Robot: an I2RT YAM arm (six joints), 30 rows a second.
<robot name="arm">
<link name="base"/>
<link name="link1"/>
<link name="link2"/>
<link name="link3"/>
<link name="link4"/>
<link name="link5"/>
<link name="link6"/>
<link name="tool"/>
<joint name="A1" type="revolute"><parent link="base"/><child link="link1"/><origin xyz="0 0 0.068" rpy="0 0 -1.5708"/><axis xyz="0 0 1"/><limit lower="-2.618" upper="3.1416"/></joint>
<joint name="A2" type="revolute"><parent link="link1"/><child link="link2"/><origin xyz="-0.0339 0.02 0.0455" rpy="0 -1.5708 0"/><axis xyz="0 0 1"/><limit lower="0" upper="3.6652"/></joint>
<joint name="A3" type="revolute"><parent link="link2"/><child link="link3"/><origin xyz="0 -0.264 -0.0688" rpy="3.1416 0 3.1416"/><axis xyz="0 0 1"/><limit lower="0" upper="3.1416"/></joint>
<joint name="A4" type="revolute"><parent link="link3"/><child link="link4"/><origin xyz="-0.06 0.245 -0.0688" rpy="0 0 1.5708"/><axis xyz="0 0 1"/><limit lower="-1.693" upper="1.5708"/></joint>
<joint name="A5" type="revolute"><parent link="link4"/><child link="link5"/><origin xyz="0.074 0.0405 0.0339" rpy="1.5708 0 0"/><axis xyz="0 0 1"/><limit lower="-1.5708" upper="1.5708"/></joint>
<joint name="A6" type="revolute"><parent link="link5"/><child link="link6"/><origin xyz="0.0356 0 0.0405" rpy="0 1.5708 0"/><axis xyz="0 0 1"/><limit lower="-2.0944" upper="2.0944"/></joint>
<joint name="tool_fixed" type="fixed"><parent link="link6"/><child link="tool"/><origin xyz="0 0 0" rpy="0 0 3.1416"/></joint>
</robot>
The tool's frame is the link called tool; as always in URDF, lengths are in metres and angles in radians.
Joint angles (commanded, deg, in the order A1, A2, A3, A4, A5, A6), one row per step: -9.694, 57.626, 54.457, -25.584, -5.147, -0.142; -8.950, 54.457, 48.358, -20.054, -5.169, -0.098; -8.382, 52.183, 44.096, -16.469, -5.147, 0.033; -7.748, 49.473, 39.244, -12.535, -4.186, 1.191; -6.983, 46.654, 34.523, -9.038, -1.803, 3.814; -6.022, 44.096, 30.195, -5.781, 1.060, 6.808; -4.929, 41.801, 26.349, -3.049, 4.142, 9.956; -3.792, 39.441, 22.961, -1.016, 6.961, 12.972; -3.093, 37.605, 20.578, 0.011, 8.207, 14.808; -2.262, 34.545, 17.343, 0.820, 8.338, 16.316; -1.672, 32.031, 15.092, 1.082, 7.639, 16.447; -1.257, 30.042, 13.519, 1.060, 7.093, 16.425; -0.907, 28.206, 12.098, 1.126, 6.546, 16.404; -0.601, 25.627, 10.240, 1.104, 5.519, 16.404; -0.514, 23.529, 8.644, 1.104, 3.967, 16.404; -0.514, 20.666, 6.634, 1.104, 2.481, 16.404; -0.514, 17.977, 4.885, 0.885, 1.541, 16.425; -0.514, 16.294, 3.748, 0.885, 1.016, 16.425; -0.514, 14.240, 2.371, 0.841, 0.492, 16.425; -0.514, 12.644, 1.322, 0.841, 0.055, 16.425
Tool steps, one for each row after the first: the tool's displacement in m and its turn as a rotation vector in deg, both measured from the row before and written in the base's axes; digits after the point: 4 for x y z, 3 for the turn. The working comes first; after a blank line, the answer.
Tool pose at each row, in the base's axes (x y z in m, rotation vector in deg; the steps are taken from these numbers as rounded here): 0.2199, -0.0343, 0.3302, 6.730, 118.437, -0.708; 0.2127, -0.0302, 0.3137, 5.700, 115.899, -0.481; 0.2069, -0.0273, 0.3015, 5.099, 114.337, -0.223; 0.1997, -0.0246, 0.2873, 6.051, 112.537, -0.173; 0.1918, -0.0224, 0.2731, 9.265, 110.772, -0.358; 0.1847, -0.0202, 0.2597, 12.965, 108.910, -0.485; 0.1783, -0.0180, 0.2473, 16.842, 107.136, -0.494; 0.1717, -0.0157, 0.2364, 20.368, 105.413, -0.209; 0.1666, -0.0141, 0.2283, 22.192, 104.507, 0.440; 0.1588, -0.0114, 0.2173, 22.829, 103.730, 2.036; 0.1530, -0.0092, 0.2097, 21.889, 103.444, 3.266; 0.1487, -0.0077, 0.2044, 21.083, 103.245, 4.104; 0.1449, -0.0064, 0.1997, 20.326, 102.943, 4.908; 0.1401, -0.0049, 0.1935, 19.271, 102.495, 6.161; 0.1365, -0.0037, 0.1879, 18.063, 102.281, 7.695; 0.1320, -0.0027, 0.1810, 16.920, 101.679, 9.135; 0.1282, -0.0021, 0.1748, 16.180, 101.110, 10.069; 0.1261, -0.0018, 0.1708, 15.732, 100.649, 10.592; 0.1238, -0.0014, 0.1658, 15.269, 100.101, 11.116; 0.1222, -0.0011, 0.1621, 14.876, 99.623, 11.550

-0.0072, 0.0041, -0.0165, -0.372, -2.570, 0.743; -0.0058, 0.0029, -0.0122, -0.132, -1.583, 0.493; -0.0072, 0.0027, -0.0142, 0.427, -1.776, -0.709; -0.0079, 0.0022, -0.0142, 1.338, -1.642, -2.425; -0.0071, 0.0022, -0.0134, 1.630, -1.663, -2.767; -0.0064, 0.0022, -0.0124, 1.829, -1.504, -2.847; -0.0066, 0.0023, -0.0109, 1.880, -1.444, -2.472; -0.0051, 0.0016, -0.0081, 1.323, -0.803, -1.031; -0.0078, 0.0027, -0.0110, 1.350, -0.916, 0.276; -0.0058, 0.0022, -0.0076, 0.300, -0.554, 1.225; -0.0043, 0.0015, -0.0053, 0.116, -0.395, 0.947; -0.0038, 0.0013, -0.0047, 0.114, -0.480, 0.883; -0.0048, 0.0015, -0.0062, 0.250, -0.702, 1.300; -0.0036, 0.0012, -0.0056, 0.371, -0.506, 1.592; -0.0045, 0.0010, -0.0069, 0.336, -0.856, 1.445; -0.0038, 0.0006, -0.0062, 0.218, -0.723, 0.913; -0.0021, 0.0003, -0.0040, 0.104, -0.547, 0.514; -0.0023, 0.0004, -0.0050, 0.097, -0.633, 0.513; -0.0016, 0.0003, -0.0037, 0.076, -0.548, 0.429
